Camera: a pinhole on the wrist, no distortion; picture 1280 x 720 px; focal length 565.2 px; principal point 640.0 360.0 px. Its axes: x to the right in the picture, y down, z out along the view. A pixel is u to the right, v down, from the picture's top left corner.
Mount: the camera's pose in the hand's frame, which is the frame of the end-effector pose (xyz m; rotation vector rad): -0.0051 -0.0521 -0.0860 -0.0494 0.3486 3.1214
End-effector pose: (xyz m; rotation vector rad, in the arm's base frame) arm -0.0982 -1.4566 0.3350 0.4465 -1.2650 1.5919
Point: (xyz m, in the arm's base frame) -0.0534 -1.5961 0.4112
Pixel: 677 579
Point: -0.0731 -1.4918 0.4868
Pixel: 261 676
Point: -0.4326 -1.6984 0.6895
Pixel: 302 331
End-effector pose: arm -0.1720 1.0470 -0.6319 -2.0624 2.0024 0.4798
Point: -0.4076 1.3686 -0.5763
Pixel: outside the picture
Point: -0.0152 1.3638 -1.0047
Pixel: 782 652
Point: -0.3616 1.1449 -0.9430
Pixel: 584 215
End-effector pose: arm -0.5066 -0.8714 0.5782 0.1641 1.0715 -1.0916
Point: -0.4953 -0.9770 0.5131
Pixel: 49 336
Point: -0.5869 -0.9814 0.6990
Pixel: outside the picture
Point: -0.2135 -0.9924 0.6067
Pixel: 517 176
